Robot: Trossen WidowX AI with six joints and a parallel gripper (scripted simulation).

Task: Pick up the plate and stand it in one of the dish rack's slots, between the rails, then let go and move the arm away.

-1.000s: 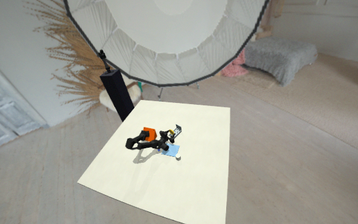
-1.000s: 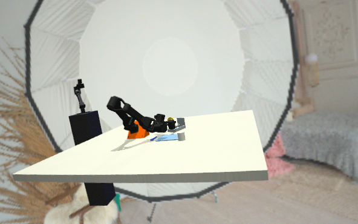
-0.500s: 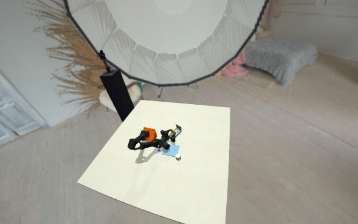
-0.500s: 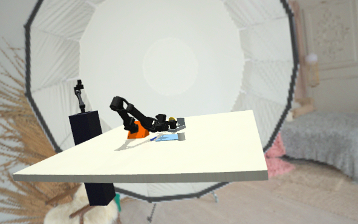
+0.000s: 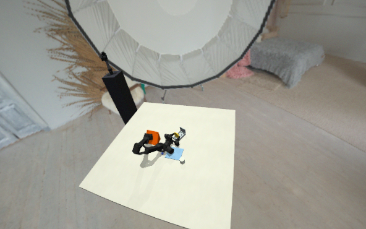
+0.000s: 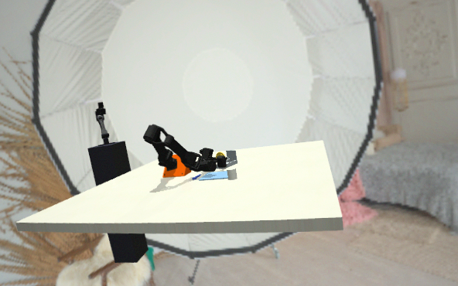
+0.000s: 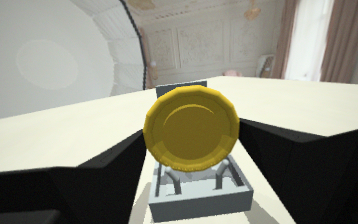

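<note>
The yellow plate lies 10 mm to the right of my gripper tip. From my gripper tip the other things lie so: light blue mat 190 mm to the right, 50 mm below, 10 mm ahead; then white cup 270 mm to the right, 100 mm ahead, 30 mm below; then grey dish rack 30 mm below, 20 mm to the left, 10 mm ahead.
</note>
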